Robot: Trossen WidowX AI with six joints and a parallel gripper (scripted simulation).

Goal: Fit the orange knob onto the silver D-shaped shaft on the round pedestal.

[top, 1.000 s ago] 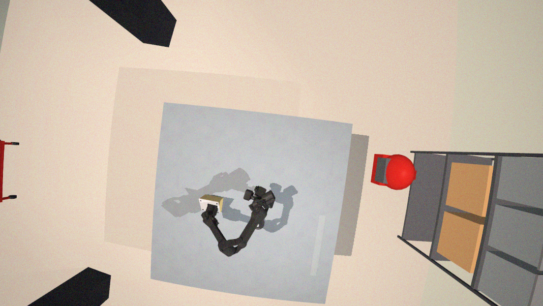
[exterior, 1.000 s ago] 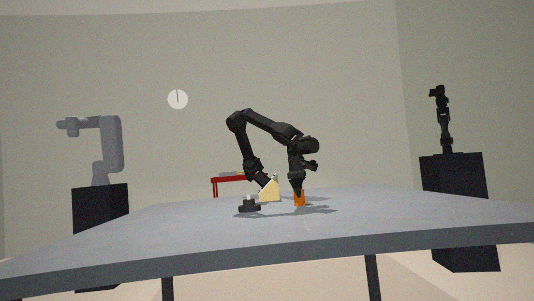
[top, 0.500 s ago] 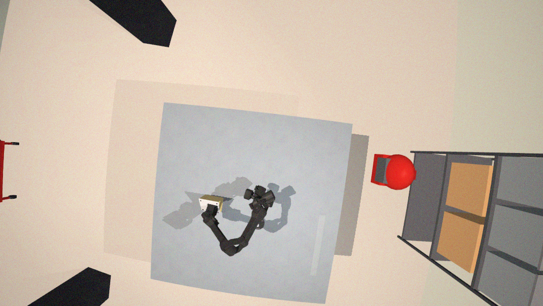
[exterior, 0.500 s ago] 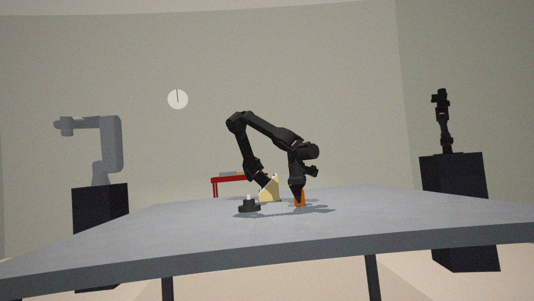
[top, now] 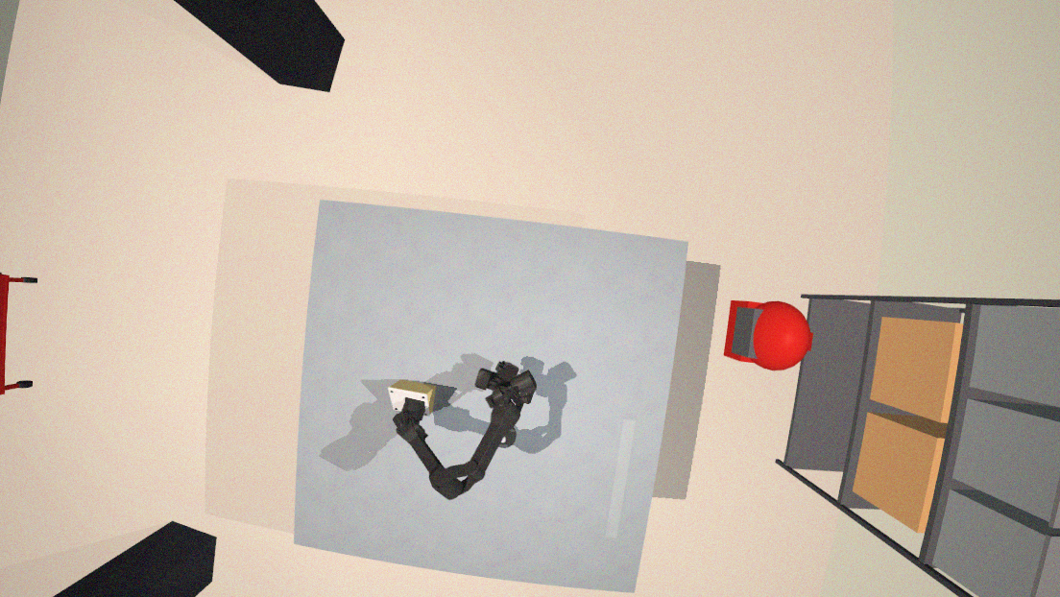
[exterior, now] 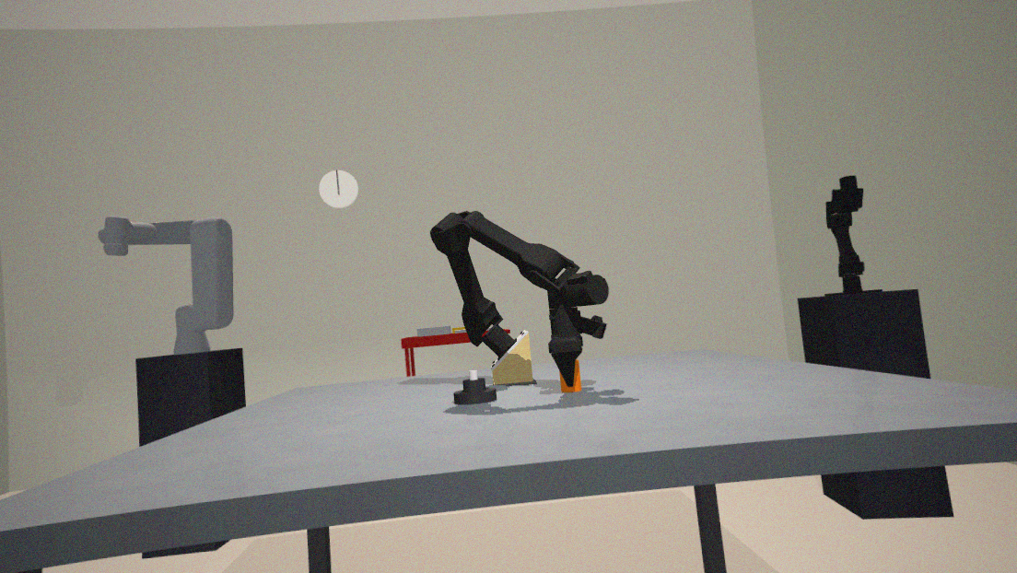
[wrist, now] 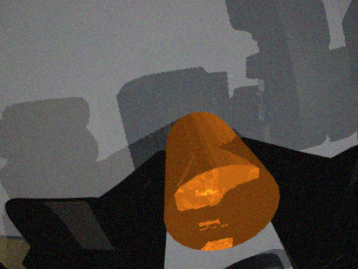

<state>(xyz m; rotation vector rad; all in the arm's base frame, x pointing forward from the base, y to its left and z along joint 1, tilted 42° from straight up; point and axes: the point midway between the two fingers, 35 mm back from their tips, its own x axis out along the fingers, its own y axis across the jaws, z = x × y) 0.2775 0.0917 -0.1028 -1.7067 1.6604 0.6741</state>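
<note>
Right now the round black pedestal is 3 cm ahead of my gripper tip, 19 cm to the right of it and 2 cm above it. Round my gripper tip: orange knob 3 cm above.
</note>
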